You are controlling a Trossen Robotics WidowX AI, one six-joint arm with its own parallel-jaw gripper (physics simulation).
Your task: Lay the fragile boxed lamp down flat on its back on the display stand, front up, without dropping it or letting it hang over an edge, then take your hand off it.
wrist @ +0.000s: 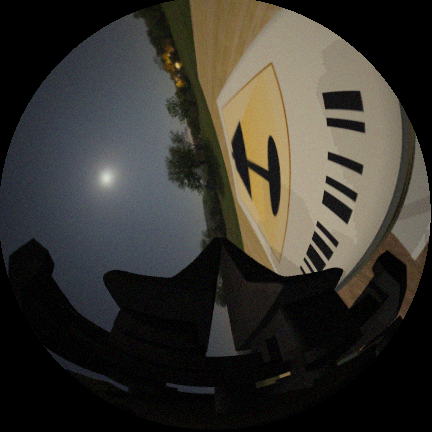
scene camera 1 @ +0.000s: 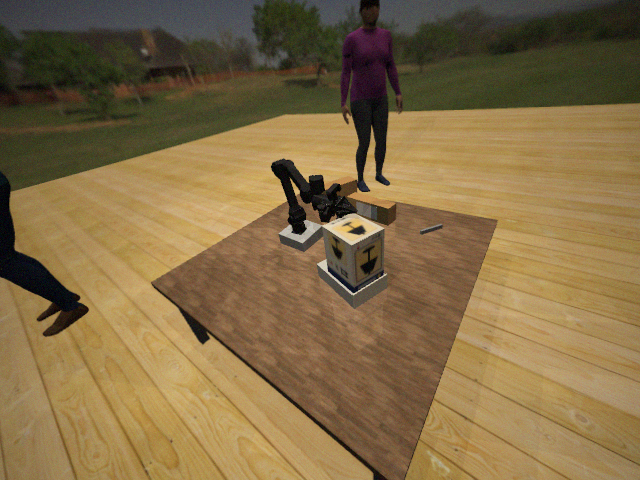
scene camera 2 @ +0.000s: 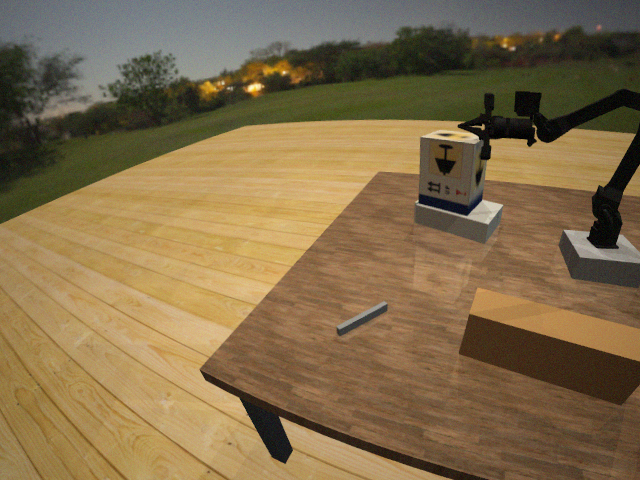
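Where they show: gripper, fingertip midpoint: (wrist: 218,242) (scene camera 1: 356,211) (scene camera 2: 457,126); arm's base, origin of the base link: (scene camera 1: 299,230) (scene camera 2: 602,243).
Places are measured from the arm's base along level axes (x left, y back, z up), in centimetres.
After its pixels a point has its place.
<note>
The boxed lamp (scene camera 1: 368,260) {y -49.4, x -27.3, z 12.8 cm} (scene camera 2: 445,167) {y -45.2, x -16.2, z 14.5 cm} (wrist: 310,125) is a white carton with yellow lamp pictures and a dark blue band at its foot. It stands upright on the display stand (scene camera 1: 369,294) {y -49.8, x -28.0, z -3.8 cm} (scene camera 2: 449,224) {y -42.8, x -13.1, z -3.4 cm} (wrist: 410,232), a low light-grey block. My gripper (scene camera 1: 354,210) {y -42.0, x -18.1, z 26.9 cm} (scene camera 2: 460,125) {y -42.0, x -18.1, z 26.9 cm} (wrist: 218,242) {y -42.0, x -18.1, z 26.9 cm} is shut with nothing between its fingers. It is level with the carton's top, with its fingertips just above the top face in scene camera 2. It is at the carton's far side in scene camera 1. Whether it touches the carton cannot be told.
The brown table (scene camera 1: 248,289) {y 2.4, x -42.2, z -6.5 cm} (scene camera 2: 310,382) {y -70.8, x 47.3, z -6.6 cm} also bears a long cardboard box (scene camera 1: 385,210) {y -39.6, x 29.2, z 2.8 cm} (scene camera 2: 547,335) {y -30.9, x 40.2, z 4.4 cm}, a second cardboard box (scene camera 1: 345,184) {y -8.5, x 46.3, z 8.7 cm}, a small grey bar (scene camera 1: 431,228) {y -64.2, x 29.4, z -4.8 cm} (scene camera 2: 361,318) {y -64.3, x 30.9, z -4.5 cm} and the arm's pale base block (scene camera 1: 299,238) {y -3.9, x -6.2, z -0.6 cm} (scene camera 2: 599,266) {y -4.8, x 9.3, z -1.7 cm}. A person (scene camera 1: 369,67) stands behind the table.
</note>
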